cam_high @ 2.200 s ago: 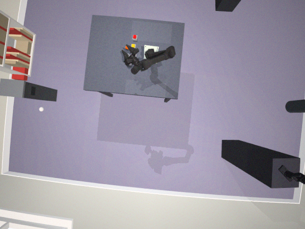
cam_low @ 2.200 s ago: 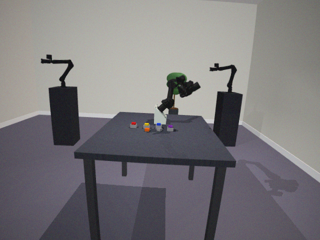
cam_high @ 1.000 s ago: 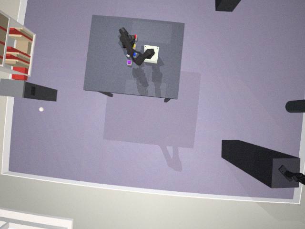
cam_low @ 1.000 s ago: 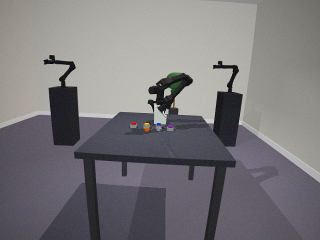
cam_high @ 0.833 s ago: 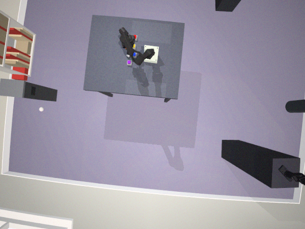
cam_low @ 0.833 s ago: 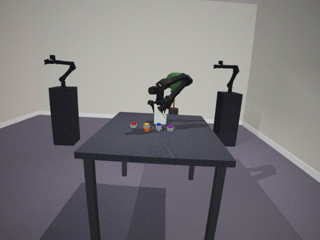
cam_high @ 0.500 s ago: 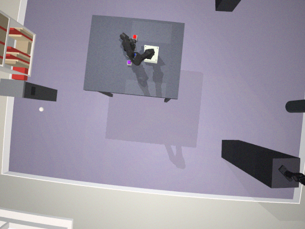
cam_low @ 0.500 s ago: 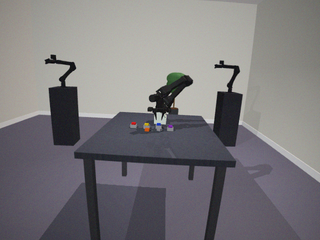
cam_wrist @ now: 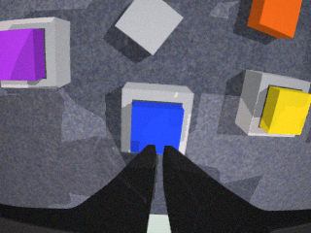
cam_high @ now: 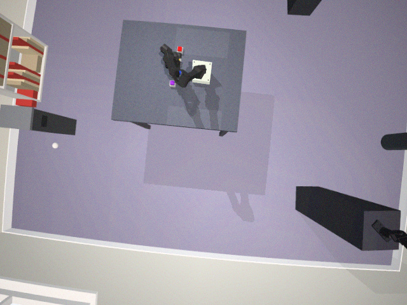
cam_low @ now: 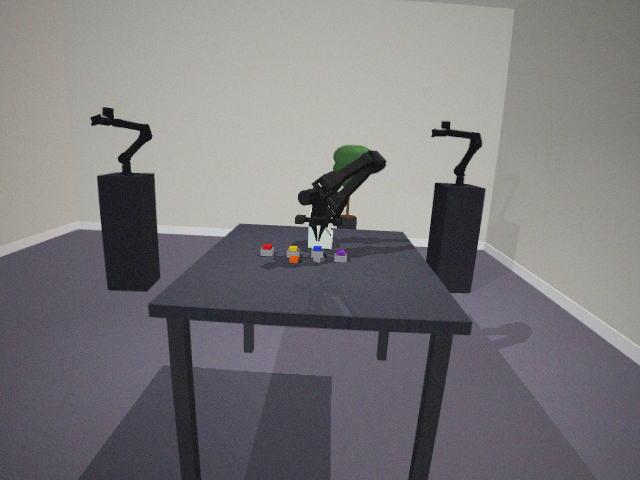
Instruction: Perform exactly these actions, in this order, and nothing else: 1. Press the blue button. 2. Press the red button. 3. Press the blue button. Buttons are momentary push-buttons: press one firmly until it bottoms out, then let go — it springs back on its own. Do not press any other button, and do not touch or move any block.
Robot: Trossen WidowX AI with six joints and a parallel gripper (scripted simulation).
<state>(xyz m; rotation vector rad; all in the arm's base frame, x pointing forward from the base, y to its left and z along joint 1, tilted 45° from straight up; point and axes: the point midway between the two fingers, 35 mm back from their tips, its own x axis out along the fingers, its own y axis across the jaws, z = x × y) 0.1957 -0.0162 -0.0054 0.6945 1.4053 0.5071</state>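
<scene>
Right now my gripper tip is 30 mm above the blue button. The rest, counted from my gripper tip: grey block 70 mm ahead, 50 mm below; purple button 90 mm to the left, 50 mm ahead, 30 mm below; yellow button 100 mm to the right, 30 mm below, 10 mm ahead.
</scene>
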